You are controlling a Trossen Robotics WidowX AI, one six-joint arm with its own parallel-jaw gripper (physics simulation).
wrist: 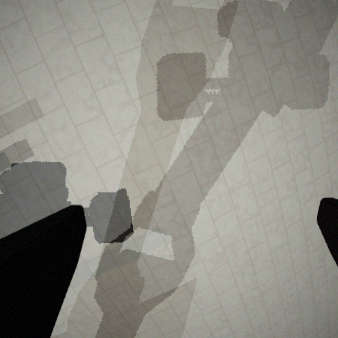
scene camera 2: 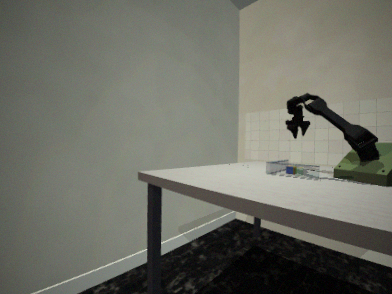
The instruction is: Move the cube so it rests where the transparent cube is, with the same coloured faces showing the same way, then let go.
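A small cube (scene camera 2: pixel 290 170) sits low on the table in scene camera 2, with a blue face and a narrow orange-brown side showing. A pale green patch (scene camera 2: pixel 300 171) shows right beside it; it is too small to tell whether this is the transparent cube. My gripper (scene camera 2: pixel 300 136) (wrist: pixel 204 214) is open and empty, pointing down, well above the table and roughly over the cube and the green patch. In the wrist view, the two black fingers stand wide apart over the pale table surface, and neither cube shows there.
Clear, see-through panels (scene camera 2: pixel 272 167) stand on the table (scene camera 2: pixel 210 182) around the cube. The arm's green base block (scene camera 2: pixel 365 172) is at the right. A tiled wall (scene camera 2: pixel 260 135) rises behind. Shadows of the arm and gripper cross the surface in the wrist view.
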